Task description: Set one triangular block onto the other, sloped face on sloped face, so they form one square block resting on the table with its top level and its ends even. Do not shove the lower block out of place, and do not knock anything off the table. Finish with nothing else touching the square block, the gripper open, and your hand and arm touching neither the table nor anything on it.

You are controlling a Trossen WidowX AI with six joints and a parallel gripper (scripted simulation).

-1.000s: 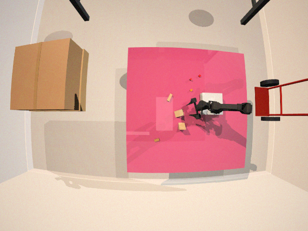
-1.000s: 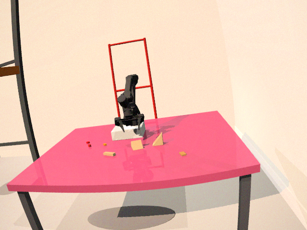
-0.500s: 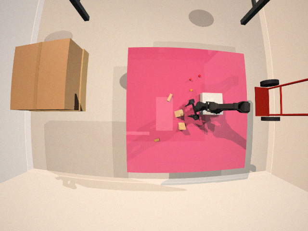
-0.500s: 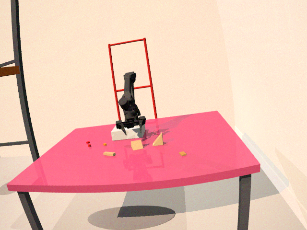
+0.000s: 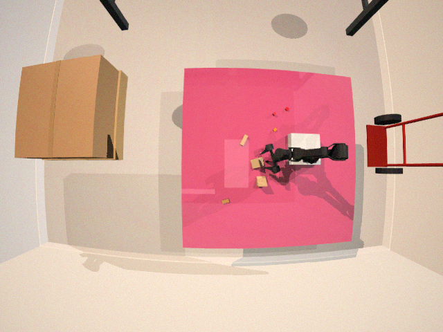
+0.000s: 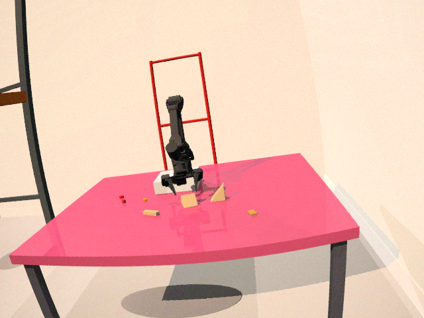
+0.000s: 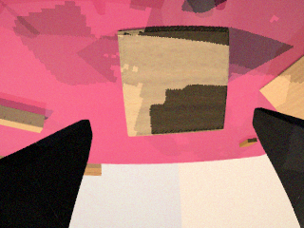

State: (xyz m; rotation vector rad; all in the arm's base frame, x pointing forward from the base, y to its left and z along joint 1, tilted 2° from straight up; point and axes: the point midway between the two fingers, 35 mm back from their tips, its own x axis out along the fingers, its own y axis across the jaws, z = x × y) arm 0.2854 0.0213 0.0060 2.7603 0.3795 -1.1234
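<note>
The triangular block is 20 mm below my gripper tip, 20 mm ahead of it and 10 mm to the left of it. From my gripper tip the other things lie so: orange cube: 220 mm to the right, 100 mm behind, 40 mm below.
</note>
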